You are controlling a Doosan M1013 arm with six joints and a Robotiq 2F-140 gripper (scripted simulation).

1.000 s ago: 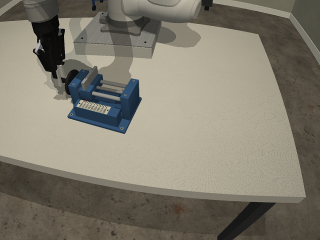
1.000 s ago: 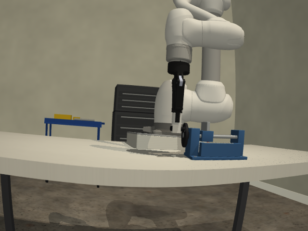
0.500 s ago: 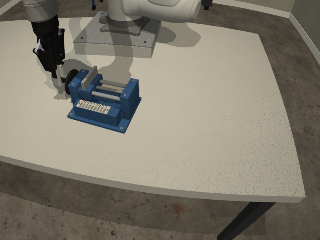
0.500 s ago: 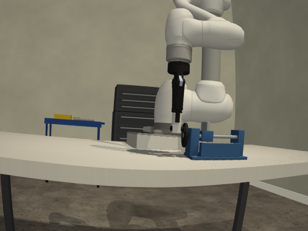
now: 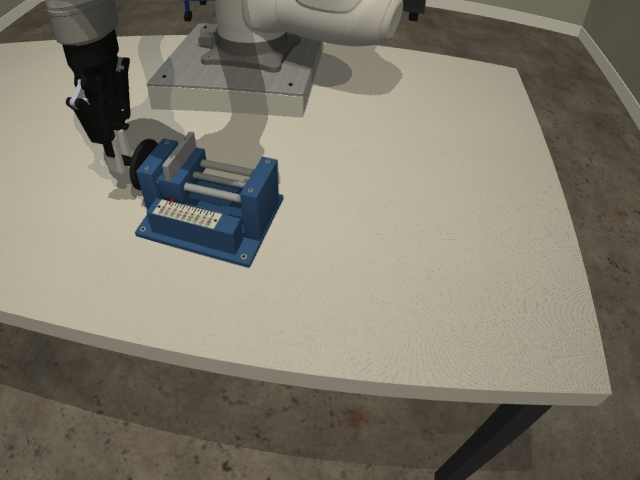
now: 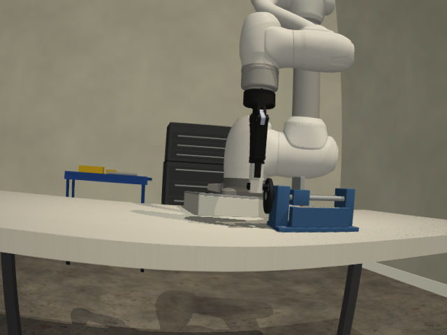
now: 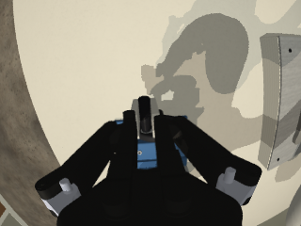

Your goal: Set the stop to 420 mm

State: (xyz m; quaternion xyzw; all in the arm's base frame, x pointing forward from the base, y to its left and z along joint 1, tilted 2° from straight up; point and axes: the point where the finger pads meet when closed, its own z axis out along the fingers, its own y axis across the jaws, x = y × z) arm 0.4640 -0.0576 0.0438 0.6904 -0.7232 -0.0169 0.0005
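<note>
My gripper is now 20 mm to the right of the black handwheel and 20 mm above it. From my hand the other things lie so: stop block (110 mm to the left, 20 mm below).
</note>
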